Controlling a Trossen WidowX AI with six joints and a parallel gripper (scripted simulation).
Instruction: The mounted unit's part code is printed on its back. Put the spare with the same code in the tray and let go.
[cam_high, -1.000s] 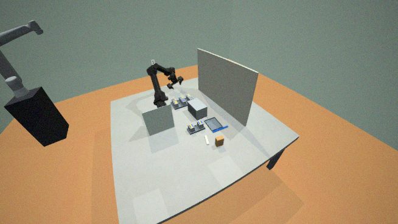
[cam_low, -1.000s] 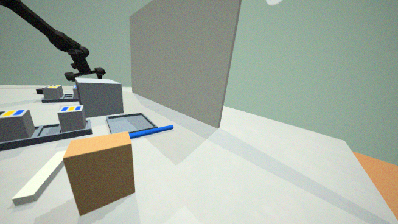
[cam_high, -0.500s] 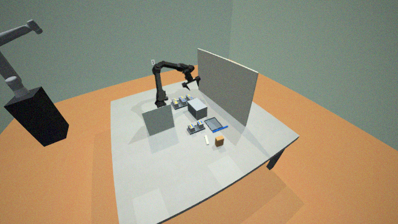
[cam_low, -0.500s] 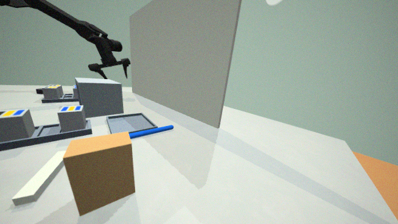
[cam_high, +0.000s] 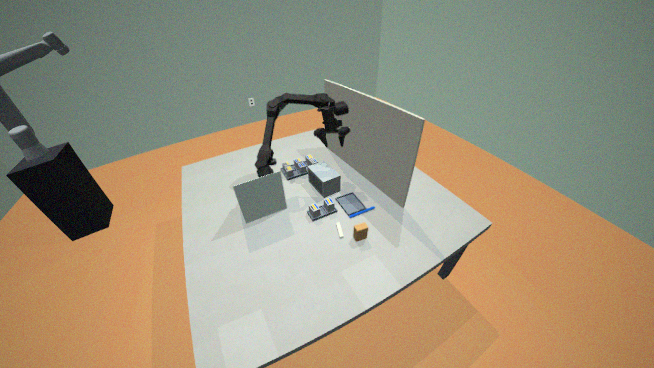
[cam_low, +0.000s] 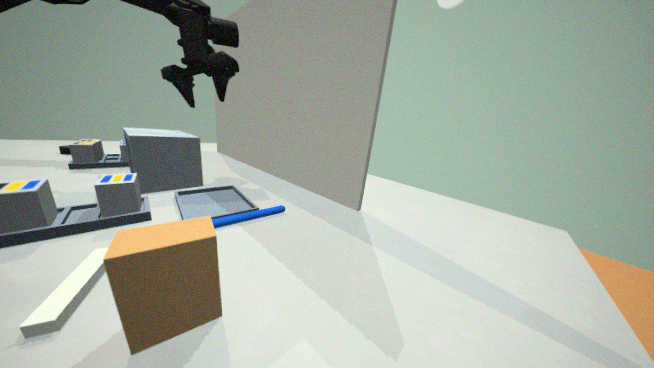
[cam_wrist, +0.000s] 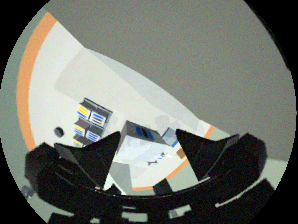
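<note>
The mounted unit lies 11 cm behind my gripper tip, 6 cm to the right of it and 12 cm below it. Also, from my gripper tip: wall panel: 12 cm ahead, 7 cm to the right, 6 cm above; then rack: 22 cm behind, 23 cm to the right, 16 cm below.
</note>
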